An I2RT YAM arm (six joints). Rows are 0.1 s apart.
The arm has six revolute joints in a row. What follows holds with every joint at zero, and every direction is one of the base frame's. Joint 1 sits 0.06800 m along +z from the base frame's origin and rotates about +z. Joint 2 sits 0.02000 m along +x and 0.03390 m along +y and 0.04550 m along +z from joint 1 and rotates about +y. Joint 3 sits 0.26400 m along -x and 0.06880 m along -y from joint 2 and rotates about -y. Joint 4 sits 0.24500 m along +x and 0.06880 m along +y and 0.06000 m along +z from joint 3 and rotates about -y. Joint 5 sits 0.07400 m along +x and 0.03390 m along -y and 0.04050 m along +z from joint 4 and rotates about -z. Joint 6 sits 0.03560 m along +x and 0.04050 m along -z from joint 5 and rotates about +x. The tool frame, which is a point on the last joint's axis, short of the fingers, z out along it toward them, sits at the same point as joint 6; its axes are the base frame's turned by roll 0.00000, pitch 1.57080 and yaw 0.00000 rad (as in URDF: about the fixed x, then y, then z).
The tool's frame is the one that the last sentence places.
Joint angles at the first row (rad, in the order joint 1, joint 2, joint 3, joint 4, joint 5, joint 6):
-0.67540 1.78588 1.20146 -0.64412 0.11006 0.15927
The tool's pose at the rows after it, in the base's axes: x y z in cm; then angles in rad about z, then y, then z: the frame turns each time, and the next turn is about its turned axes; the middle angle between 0 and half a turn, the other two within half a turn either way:
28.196 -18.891 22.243 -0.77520 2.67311 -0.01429
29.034 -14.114 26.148 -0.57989 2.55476 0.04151
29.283 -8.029 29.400 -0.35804 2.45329 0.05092
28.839 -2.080 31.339 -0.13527 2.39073 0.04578
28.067 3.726 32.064 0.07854 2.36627 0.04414
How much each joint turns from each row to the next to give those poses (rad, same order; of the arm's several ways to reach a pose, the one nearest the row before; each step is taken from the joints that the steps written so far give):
0.09423 -0.12131 -0.00040 -0.00227 -0.02289 0.00001
0.13695 -0.12590 0.00036 -0.00458 -0.01221 -0.00459
0.18387 -0.11215 0.00078 -0.00955 -0.01296 -0.02822
0.19415 -0.07248 0.00002 -0.00878 -0.01490 -0.03016
0.20334 -0.02821 0.00003 -0.00344 -0.00610 -0.01030

